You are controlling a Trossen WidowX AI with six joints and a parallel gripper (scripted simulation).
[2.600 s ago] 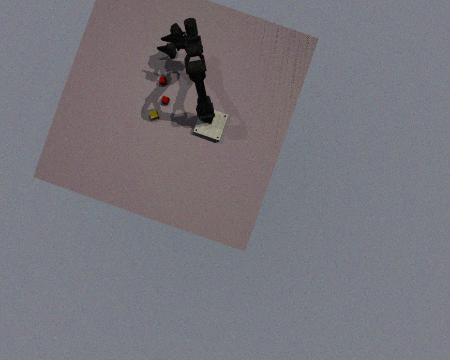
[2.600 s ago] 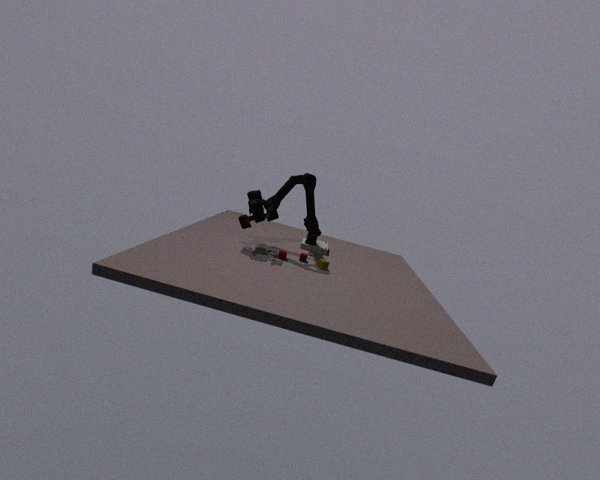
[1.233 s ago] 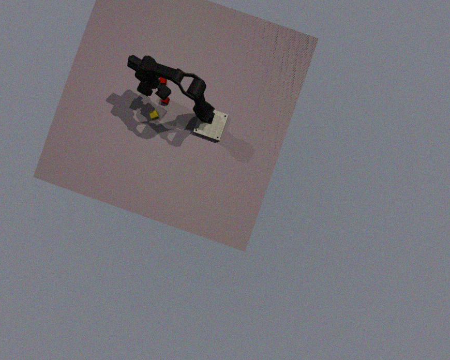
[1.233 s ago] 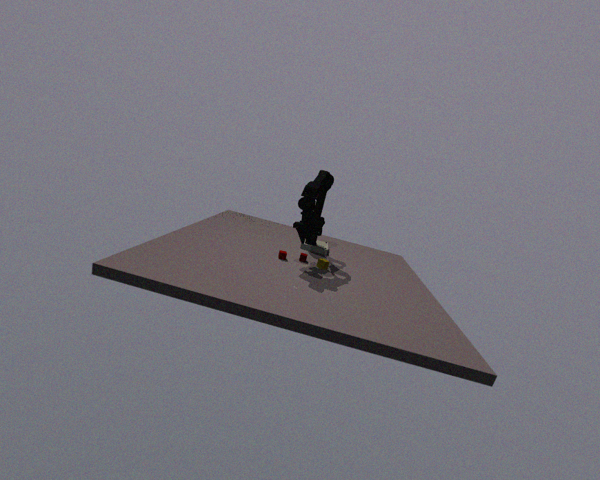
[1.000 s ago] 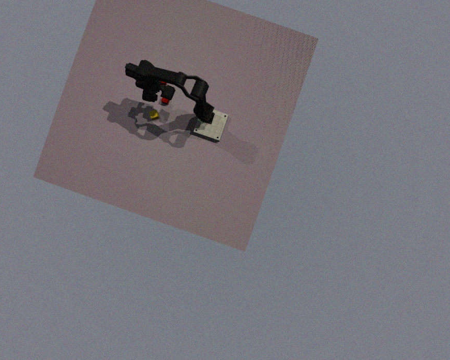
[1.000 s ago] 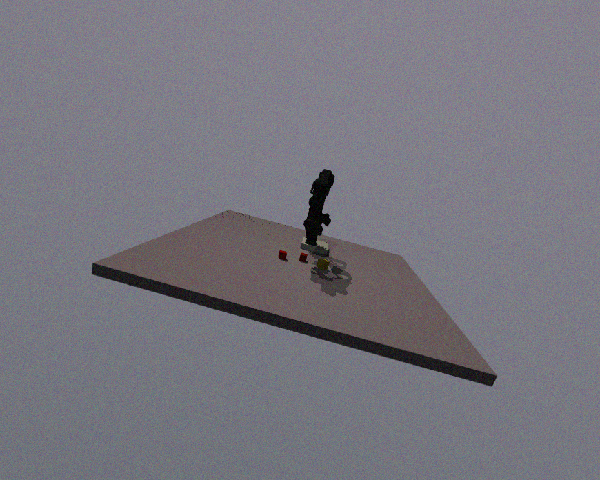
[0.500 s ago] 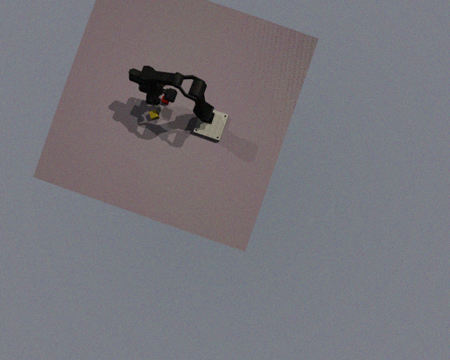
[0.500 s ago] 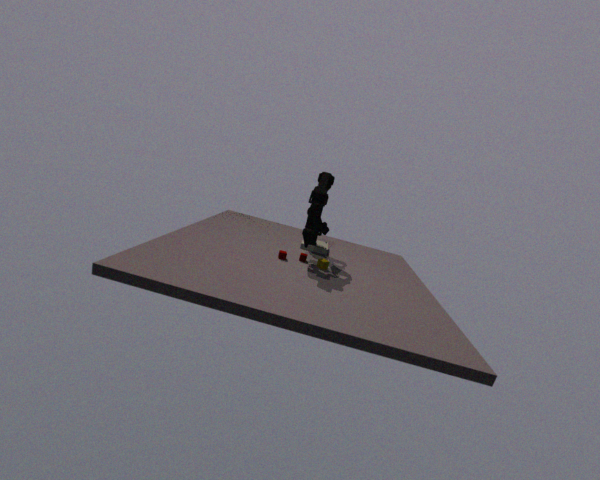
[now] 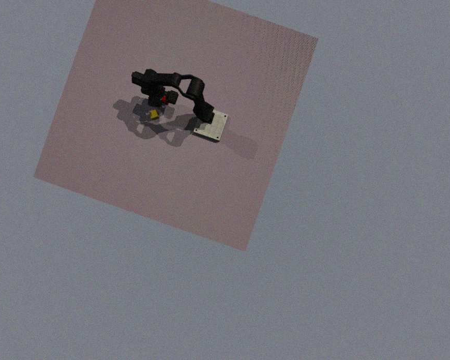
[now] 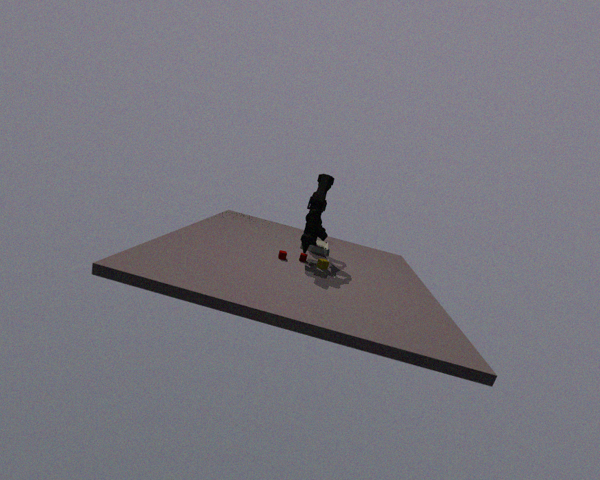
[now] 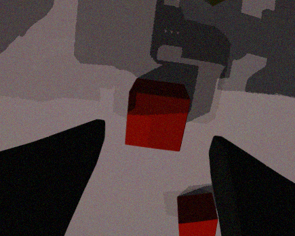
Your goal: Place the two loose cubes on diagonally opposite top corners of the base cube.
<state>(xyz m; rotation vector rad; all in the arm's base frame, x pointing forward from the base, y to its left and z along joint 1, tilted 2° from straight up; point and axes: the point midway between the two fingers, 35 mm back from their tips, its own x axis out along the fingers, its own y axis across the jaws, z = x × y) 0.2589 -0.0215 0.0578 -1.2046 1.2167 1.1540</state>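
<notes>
Now: gripper tip 100 mm to the right of the yellow base cube, 30 mm short of it and 30 mm above it.
</notes>
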